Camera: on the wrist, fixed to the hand. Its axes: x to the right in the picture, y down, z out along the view.
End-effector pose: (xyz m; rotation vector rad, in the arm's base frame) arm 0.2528 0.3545 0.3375 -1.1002 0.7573 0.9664
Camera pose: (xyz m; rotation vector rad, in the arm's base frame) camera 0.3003 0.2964 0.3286 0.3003 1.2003 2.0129
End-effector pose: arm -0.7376 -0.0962 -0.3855 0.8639 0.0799 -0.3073
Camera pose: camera -0.7374 -0.0860 -0.4604 1.0480 -1.1166 0.8223
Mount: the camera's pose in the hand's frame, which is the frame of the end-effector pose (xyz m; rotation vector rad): 0.0122 -0.0488 -0.0564 0.4510 -0.5475 1.4307
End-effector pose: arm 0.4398 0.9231 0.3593 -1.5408 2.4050 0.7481
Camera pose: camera 0.4840 0.8686 0.3873 0.6648 2.5802 0.5569
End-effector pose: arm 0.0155 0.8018 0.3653 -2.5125 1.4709 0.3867
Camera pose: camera 0.0707 0.7982 0.4167 -0.5929 2.3981 0.7103
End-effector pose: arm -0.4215 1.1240 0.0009 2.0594 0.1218 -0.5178
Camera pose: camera -0.4071 1.1956 -0.0185 1.7605 -1.7652 -0.1439
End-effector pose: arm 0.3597 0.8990 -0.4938 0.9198 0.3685 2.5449
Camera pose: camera 0.3281 0.9416 -0.5476 -1.4170 -0.0368 -1.6114
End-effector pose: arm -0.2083 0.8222 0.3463 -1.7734 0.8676 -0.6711
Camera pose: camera -0.2325 0.7933 0.4118 -0.5392 1.1773 0.5149
